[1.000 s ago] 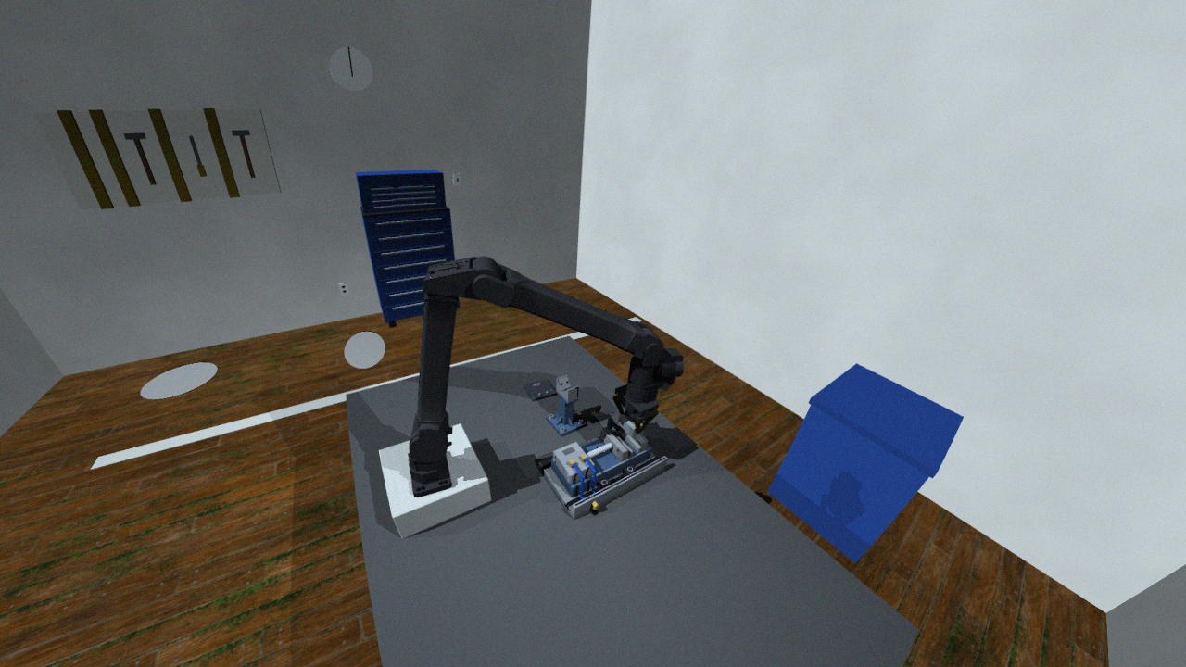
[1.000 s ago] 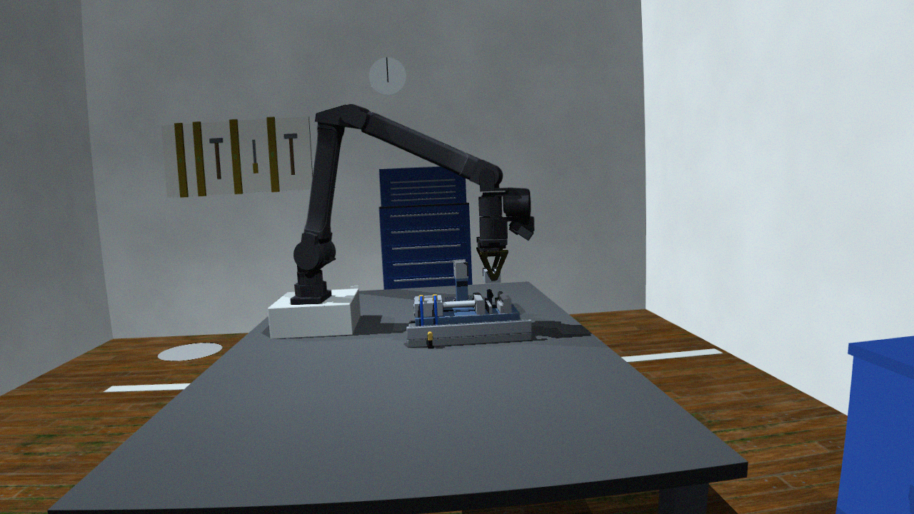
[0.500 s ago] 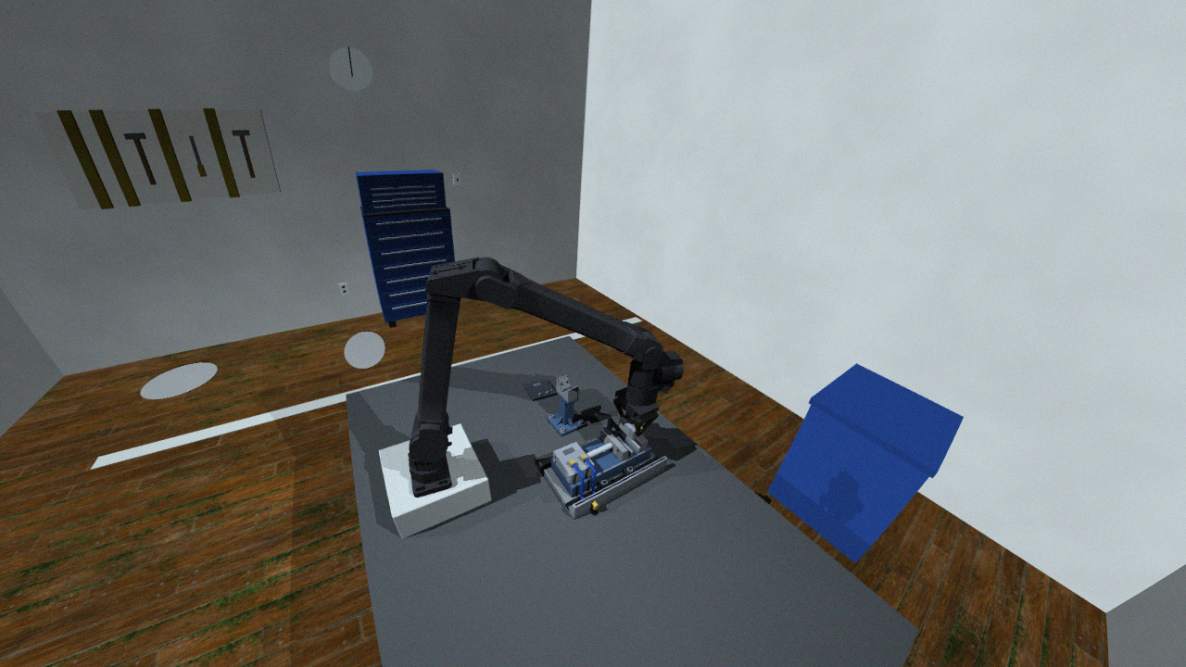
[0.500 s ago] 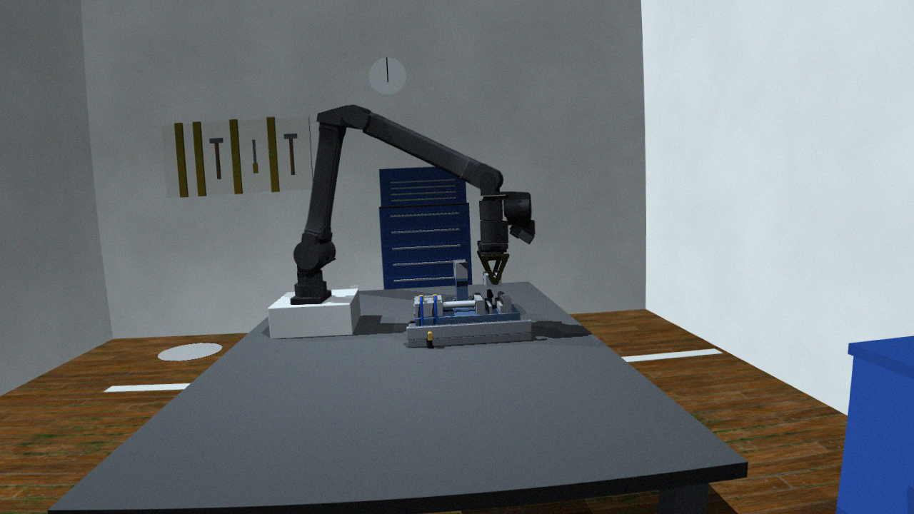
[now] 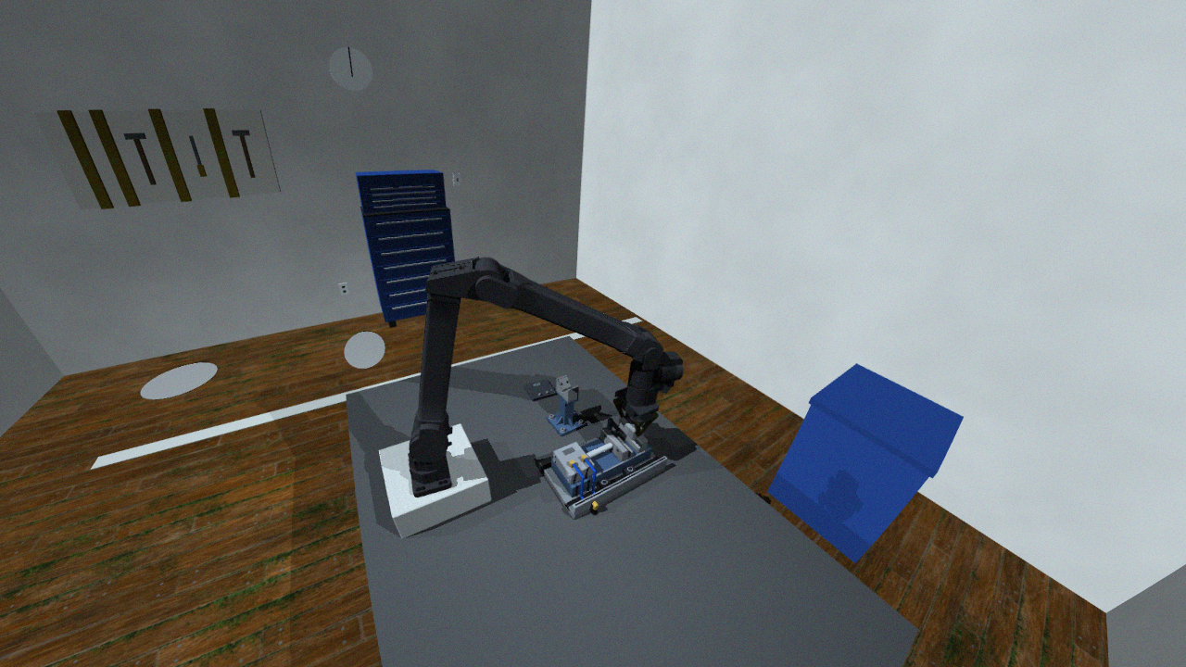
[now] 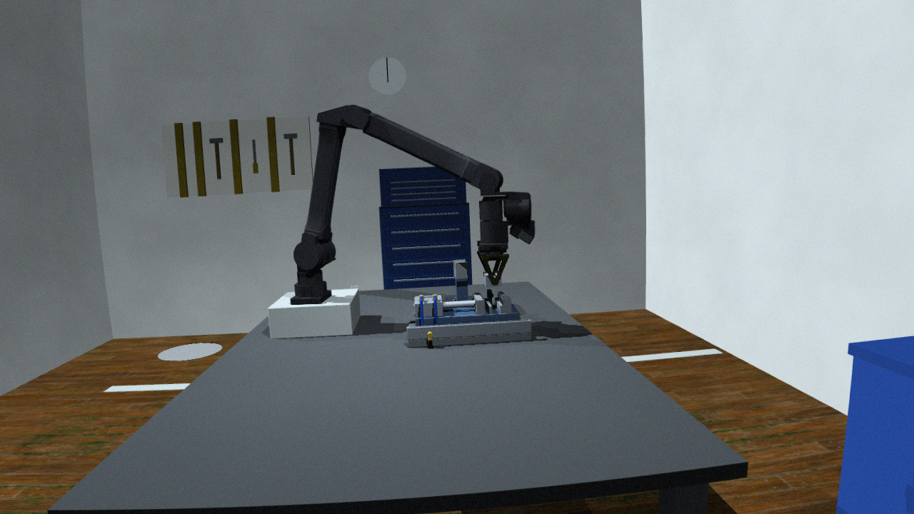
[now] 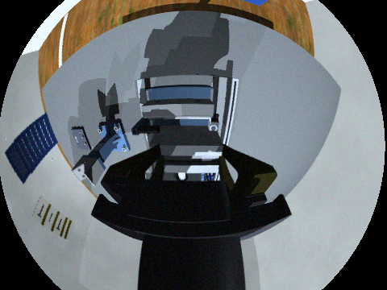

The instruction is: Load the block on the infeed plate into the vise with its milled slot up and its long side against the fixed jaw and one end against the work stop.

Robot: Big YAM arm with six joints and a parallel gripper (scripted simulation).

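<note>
Right now my hand is right at the part. Also, from my hand: air cylinder (170 mm behind, 70 mm below); then vise (70 mm behind, 10 mm to the left, 100 mm below).
</note>
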